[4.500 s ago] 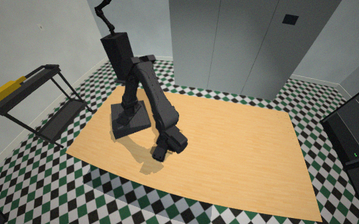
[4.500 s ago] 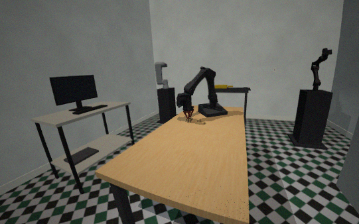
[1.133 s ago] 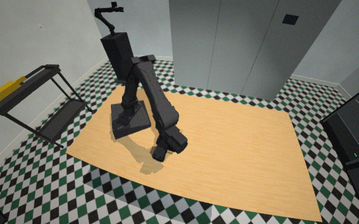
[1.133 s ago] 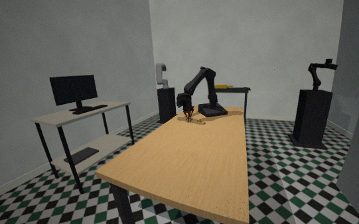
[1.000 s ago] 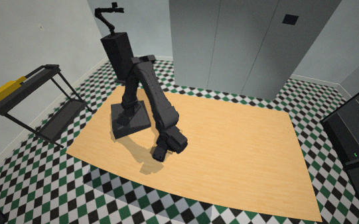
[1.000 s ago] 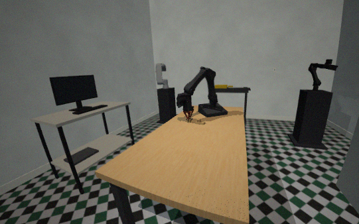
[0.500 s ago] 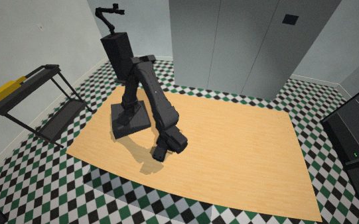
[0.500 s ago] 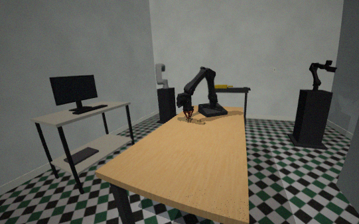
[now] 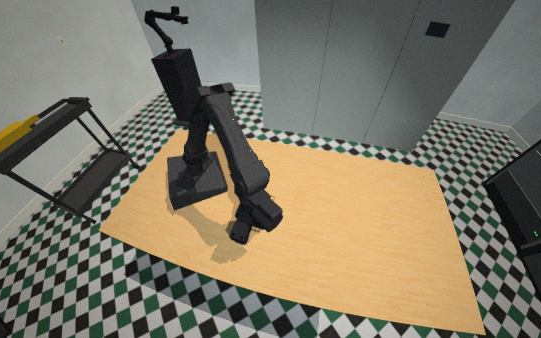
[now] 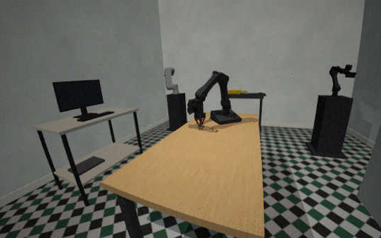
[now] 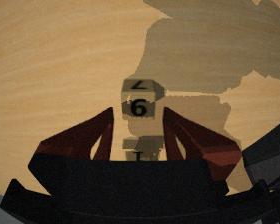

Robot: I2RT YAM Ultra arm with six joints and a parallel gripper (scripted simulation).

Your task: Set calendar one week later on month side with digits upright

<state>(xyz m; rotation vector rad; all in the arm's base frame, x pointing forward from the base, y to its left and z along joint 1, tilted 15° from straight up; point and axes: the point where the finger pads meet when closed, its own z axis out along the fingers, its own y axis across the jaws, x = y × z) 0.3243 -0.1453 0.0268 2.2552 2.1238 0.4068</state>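
My hand is 3 cm above the wooden cube. From my hand the other things lie so: wooden tray (11 cm to the left, 4 cm below).
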